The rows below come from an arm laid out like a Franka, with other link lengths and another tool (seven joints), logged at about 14 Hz.
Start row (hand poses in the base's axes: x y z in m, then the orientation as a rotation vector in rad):
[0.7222, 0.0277, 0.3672, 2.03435, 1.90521, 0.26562]
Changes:
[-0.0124, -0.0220, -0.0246, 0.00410, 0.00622, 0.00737]
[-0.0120, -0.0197, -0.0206, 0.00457, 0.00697, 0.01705]
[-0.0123, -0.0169, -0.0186, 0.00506, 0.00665, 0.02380]
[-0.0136, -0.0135, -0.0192, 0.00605, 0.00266, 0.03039]
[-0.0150, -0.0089, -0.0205, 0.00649, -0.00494, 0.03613]
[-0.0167, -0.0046, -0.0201, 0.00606, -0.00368, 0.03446]
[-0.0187, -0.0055, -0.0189, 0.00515, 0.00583, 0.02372]
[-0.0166, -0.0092, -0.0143, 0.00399, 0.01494, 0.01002]
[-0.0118, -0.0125, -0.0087, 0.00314, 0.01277, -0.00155]
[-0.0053, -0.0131, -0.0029, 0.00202, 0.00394, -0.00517]
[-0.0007, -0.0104, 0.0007, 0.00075, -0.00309, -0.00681]
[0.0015, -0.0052, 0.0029, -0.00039, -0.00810, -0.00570]
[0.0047, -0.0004, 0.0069, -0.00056, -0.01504, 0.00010]
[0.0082, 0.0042, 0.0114, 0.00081, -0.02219, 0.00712]
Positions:
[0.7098, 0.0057, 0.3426, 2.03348, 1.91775, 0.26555]
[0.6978, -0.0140, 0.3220, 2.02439, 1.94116, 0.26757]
[0.6855, -0.0309, 0.3034, 2.00895, 1.97161, 0.27199]
[0.6719, -0.0444, 0.2842, 1.98543, 2.00669, 0.28275]
[0.6569, -0.0533, 0.2637, 1.95209, 2.04287, 0.30237]
[0.6402, -0.0579, 0.2436, 1.92011, 2.07748, 0.31996]
[0.6215, -0.0634, 0.2247, 1.90284, 2.10658, 0.32564]
[0.6049, -0.0726, 0.2104, 1.90332, 2.12722, 0.31898]
[0.5931, -0.0851, 0.2017, 1.91368, 2.13449, 0.31085]
[0.5878, -0.0982, 0.1988, 1.92218, 2.13218, 0.30859]
[0.5871, -0.1086, 0.1995, 1.92772, 2.12343, 0.31088]
[0.5886, -0.1138, 0.2024, 1.92870, 2.11239, 0.31660]
[0.5933, -0.1142, 0.2093, 1.91990, 2.10291, 0.32947]
[0.6015, -0.1100, 0.2207, 1.90088, 2.09634, 0.35155]

